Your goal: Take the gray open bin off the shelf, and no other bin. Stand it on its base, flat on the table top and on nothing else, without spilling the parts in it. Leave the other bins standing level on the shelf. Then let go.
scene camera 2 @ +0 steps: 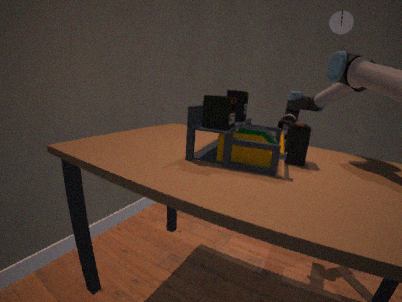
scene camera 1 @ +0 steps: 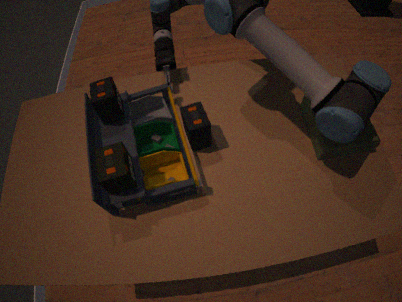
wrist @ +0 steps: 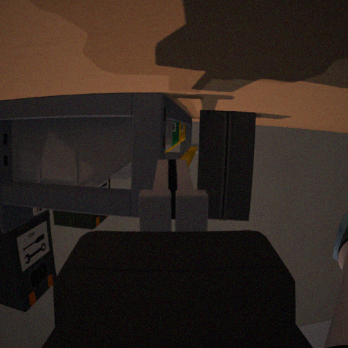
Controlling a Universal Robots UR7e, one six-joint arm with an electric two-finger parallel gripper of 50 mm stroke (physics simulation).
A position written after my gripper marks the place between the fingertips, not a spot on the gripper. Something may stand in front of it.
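Note:
A black box is here for me to see (scene camera 1: pixel 197 126) (scene camera 2: pixel 298 135), and the wrist view shows me that box (wrist: pixel 226 138) too. There is a yellow bin (scene camera 1: pixel 158 167) (scene camera 2: pixel 259 157). I also see a green bin (scene camera 1: pixel 145 146), along with a gray open bin (scene camera 1: pixel 149 108). And then there is my own gripper (wrist: pixel 171 177).

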